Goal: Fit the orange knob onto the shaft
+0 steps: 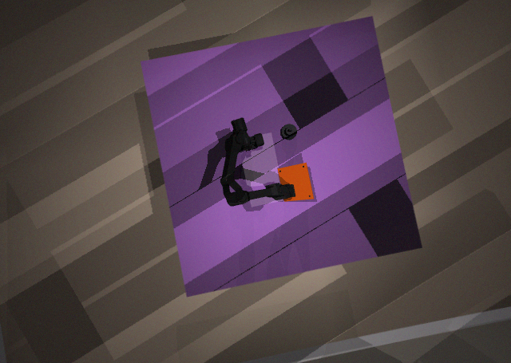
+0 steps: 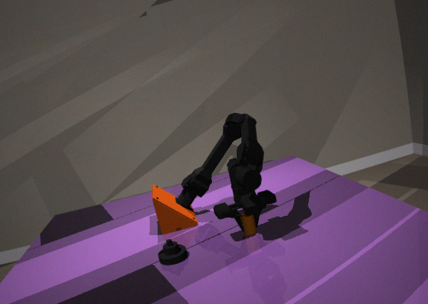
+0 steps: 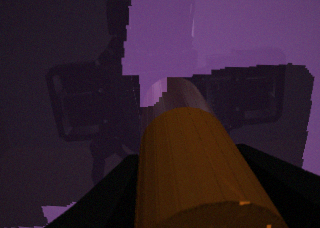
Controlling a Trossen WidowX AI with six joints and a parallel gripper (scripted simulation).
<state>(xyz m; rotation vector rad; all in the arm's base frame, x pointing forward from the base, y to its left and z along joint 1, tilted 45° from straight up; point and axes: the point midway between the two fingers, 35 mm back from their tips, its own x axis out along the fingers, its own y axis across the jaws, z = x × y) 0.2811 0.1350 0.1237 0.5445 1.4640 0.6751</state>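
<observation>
Now: gripper tip 3 cm short of the shaft pedestal, 25 cm to the left of it and 2 cm below it. Also, from my gripper tip: orange knob 2 cm above.
</observation>
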